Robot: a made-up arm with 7 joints.
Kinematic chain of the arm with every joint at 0, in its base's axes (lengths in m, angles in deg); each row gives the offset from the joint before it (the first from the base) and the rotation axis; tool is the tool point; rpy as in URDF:
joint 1: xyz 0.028 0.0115 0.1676 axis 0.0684 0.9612 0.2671
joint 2: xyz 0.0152 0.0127 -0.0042 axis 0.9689 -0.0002 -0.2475
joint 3: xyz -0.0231 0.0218 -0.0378 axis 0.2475 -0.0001 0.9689
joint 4: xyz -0.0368 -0.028 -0.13 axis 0.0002 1 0
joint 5: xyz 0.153 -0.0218 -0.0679 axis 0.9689 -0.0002 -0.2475
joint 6: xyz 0.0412 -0.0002 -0.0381 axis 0.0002 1 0
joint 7: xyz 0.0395 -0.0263 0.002 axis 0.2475 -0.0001 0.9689
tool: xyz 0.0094 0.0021 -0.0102 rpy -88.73 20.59 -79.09
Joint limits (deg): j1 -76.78..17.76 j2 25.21..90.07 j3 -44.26..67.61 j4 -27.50..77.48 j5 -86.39..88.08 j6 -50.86..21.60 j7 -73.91..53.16
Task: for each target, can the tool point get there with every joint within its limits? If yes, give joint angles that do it. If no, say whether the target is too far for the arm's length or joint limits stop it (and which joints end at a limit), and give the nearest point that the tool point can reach.
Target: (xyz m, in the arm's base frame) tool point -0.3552 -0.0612 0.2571
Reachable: no: joint limits stop it (at a limit: joint 1, joint 2, joint 3, joint 4, joint 5) | nearest point -0.0624 0.0899 0.3795 | short by 0.352 m
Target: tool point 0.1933 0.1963 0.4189
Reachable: yes | joints -59.66 73.60 47.32 -3.78 -45.16 2.55 6.78
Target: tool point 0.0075 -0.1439 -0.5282
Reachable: no: too far | nearest point 0.0220 0.0093 -0.2391 | short by 0.327 m
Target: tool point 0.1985 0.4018 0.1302
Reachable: yes | joints -20.56 68.48 58.21 53.08 -20.62 -42.65 32.29
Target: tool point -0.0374 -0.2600 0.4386
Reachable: no: joint limits stop it (at a limit: joint 1, joint 2, joint 4, joint 5) | nearest point 0.1777 -0.1283 0.2771 | short by 0.299 m
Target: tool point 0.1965 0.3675 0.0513
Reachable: yes | joints -0.55 54.29 53.17 24.44 33.50 -32.71 -39.43
